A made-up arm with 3 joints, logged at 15 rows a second.
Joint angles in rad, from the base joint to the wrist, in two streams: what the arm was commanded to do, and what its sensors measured. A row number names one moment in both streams.
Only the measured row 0 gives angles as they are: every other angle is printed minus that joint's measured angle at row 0.
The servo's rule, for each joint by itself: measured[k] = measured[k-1] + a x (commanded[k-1-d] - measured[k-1]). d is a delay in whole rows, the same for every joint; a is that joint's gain. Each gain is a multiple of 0.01, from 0.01 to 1. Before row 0 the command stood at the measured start. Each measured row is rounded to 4 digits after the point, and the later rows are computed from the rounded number. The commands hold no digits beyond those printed.
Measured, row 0:
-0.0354, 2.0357, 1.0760
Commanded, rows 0 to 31:
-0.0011, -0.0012, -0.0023
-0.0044, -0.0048, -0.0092
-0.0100, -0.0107, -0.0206
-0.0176, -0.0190, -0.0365
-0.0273, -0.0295, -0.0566
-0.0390, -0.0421, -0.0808
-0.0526, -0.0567, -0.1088
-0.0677, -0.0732, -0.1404
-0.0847, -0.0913, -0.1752
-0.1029, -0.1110, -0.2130
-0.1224, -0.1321, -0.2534
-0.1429, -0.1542, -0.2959
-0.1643, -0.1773, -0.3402
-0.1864, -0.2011, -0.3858
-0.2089, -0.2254, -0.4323
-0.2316, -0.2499, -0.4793
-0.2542, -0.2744, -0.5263
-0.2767, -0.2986, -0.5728
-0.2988, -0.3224, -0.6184
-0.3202, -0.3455, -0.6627
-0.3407, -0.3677, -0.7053
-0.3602, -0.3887, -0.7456
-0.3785, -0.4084, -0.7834
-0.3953, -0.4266, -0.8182
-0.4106, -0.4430, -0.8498
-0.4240, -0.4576, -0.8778
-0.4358, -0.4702, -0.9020
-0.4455, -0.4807, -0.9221
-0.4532, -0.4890, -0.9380
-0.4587, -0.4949, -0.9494
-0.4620, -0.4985, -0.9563
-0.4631, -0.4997, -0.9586
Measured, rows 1 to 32:
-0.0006, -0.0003, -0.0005
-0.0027, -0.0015, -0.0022
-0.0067, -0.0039, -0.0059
-0.0127, -0.0078, -0.0120
-0.0207, -0.0134, -0.0209
-0.0308, -0.0209, -0.0329
-0.0428, -0.0302, -0.0481
-0.0565, -0.0414, -0.0666
-0.0720, -0.0544, -0.0883
-0.0890, -0.0691, -0.1132
-0.1074, -0.0855, -0.1412
-0.1269, -0.1034, -0.1721
-0.1475, -0.1226, -0.2057
-0.1689, -0.1430, -0.2417
-0.1909, -0.1644, -0.2798
-0.2133, -0.1866, -0.3197
-0.2358, -0.2094, -0.3610
-0.2583, -0.2326, -0.4034
-0.2806, -0.2559, -0.4464
-0.3024, -0.2792, -0.4897
-0.3235, -0.3022, -0.5328
-0.3437, -0.3247, -0.5754
-0.3628, -0.3465, -0.6170
-0.3807, -0.3673, -0.6572
-0.3971, -0.3870, -0.6957
-0.4119, -0.4054, -0.7321
-0.4250, -0.4222, -0.7661
-0.4363, -0.4374, -0.7973
-0.4456, -0.4508, -0.8254
-0.4528, -0.4623, -0.8502
-0.4579, -0.4717, -0.8714
-0.4608, -0.4790, -0.8888
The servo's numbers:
d 0
a 0.55 0.26 0.20

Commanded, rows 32 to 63:
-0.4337, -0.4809, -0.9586
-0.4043, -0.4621, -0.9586
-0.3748, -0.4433, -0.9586
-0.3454, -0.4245, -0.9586
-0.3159, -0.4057, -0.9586
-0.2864, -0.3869, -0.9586
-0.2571, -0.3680, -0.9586
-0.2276, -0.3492, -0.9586
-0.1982, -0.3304, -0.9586
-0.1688, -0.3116, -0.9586
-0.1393, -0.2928, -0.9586
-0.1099, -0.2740, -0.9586
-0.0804, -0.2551, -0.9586
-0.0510, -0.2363, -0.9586
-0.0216, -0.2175, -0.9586
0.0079, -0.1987, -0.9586
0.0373, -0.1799, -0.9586
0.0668, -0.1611, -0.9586
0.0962, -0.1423, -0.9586
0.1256, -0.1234, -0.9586
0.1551, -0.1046, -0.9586
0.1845, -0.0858, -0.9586
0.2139, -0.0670, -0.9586
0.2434, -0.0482, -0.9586
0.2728, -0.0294, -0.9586
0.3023, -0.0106, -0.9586
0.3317, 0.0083, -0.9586
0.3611, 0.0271, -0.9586
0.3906, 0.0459, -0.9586
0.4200, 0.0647, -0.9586
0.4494, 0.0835, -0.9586
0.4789, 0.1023, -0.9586
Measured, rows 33 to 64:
-0.4459, -0.4795, -0.9028
-0.4230, -0.4750, -0.9140
-0.3965, -0.4668, -0.9229
-0.3684, -0.4558, -0.9300
-0.3395, -0.4428, -0.9357
-0.3103, -0.4283, -0.9403
-0.2810, -0.4126, -0.9440
-0.2516, -0.3961, -0.9469
-0.2222, -0.3790, -0.9492
-0.1928, -0.3615, -0.9511
-0.1634, -0.3436, -0.9526
-0.1340, -0.3255, -0.9538
-0.1045, -0.3072, -0.9548
-0.0751, -0.2888, -0.9556
-0.0457, -0.2703, -0.9562
-0.0162, -0.2517, -0.9567
0.0132, -0.2330, -0.9571
0.0427, -0.2143, -0.9574
0.0721, -0.1956, -0.9576
0.1015, -0.1768, -0.9578
0.1310, -0.1580, -0.9580
0.1604, -0.1392, -0.9581
0.1898, -0.1204, -0.9582
0.2193, -0.1016, -0.9583
0.2487, -0.0828, -0.9584
0.2782, -0.0640, -0.9584
0.3076, -0.0452, -0.9584
0.3370, -0.0264, -0.9584
0.3665, -0.0076, -0.9584
0.3959, 0.0112, -0.9584
0.4253, 0.0300, -0.9584
0.4548, 0.0488, -0.9584

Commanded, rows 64 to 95:
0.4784, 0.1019, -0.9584
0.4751, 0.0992, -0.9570
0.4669, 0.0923, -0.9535
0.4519, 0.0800, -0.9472
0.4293, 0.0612, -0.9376
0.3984, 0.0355, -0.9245
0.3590, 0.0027, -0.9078
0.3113, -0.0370, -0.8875
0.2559, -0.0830, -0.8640
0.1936, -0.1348, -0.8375
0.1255, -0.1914, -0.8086
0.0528, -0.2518, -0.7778
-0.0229, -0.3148, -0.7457
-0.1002, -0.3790, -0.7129
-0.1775, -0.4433, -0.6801
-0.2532, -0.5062, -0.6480
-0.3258, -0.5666, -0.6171
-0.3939, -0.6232, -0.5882
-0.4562, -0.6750, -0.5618
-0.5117, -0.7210, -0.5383
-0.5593, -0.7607, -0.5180
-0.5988, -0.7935, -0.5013
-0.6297, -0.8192, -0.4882
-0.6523, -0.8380, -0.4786
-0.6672, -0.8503, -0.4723
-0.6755, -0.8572, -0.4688
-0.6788, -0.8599, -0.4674
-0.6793, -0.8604, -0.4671
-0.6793, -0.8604, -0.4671
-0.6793, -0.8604, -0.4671
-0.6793, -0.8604, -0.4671
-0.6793, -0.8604, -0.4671
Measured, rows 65 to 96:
0.4678, 0.0626, -0.9584
0.4718, 0.0721, -0.9581
0.4691, 0.0774, -0.9572
0.4596, 0.0781, -0.9552
0.4429, 0.0737, -0.9517
0.4184, 0.0638, -0.9463
0.3857, 0.0479, -0.9386
0.3448, 0.0258, -0.9284
0.2959, -0.0025, -0.9155
0.2396, -0.0369, -0.8999
0.1768, -0.0771, -0.8816
0.1086, -0.1225, -0.8608
0.0363, -0.1725, -0.8378
-0.0388, -0.2262, -0.8128
-0.1151, -0.2826, -0.7863
-0.1911, -0.3407, -0.7586
-0.2652, -0.3994, -0.7303
-0.3360, -0.4576, -0.7019
-0.4021, -0.5141, -0.6739
-0.4624, -0.5679, -0.6468
-0.5157, -0.6180, -0.6210
-0.5614, -0.6636, -0.5971
-0.5990, -0.7041, -0.5753
-0.6283, -0.7389, -0.5560
-0.6497, -0.7679, -0.5393
-0.6639, -0.7911, -0.5252
-0.6721, -0.8090, -0.5136
-0.6761, -0.8224, -0.5043
-0.6779, -0.8323, -0.4969
-0.6787, -0.8396, -0.4909
-0.6790, -0.8450, -0.4861
-0.6792, -0.8490, -0.4823

